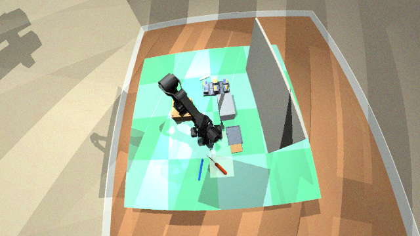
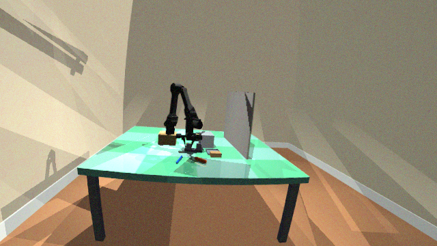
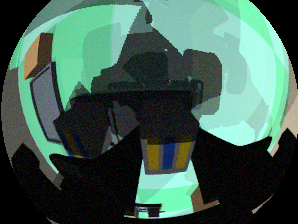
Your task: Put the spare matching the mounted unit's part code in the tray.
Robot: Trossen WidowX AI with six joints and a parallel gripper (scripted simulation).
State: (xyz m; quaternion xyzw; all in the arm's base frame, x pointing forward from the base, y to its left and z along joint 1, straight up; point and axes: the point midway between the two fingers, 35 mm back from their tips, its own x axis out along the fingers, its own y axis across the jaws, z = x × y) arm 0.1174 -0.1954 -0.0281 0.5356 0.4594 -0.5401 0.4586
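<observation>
Right now my gripper tip is 170 mm short of the tray, 50 mm to the left of it and 10 mm above it. From my gripper tip the other things lie so: blue pen 210 mm to the right, 100 mm behind, 10 mm below; orange block 160 mm ahead, 140 mm to the right; dark spare 20 mm above.
</observation>
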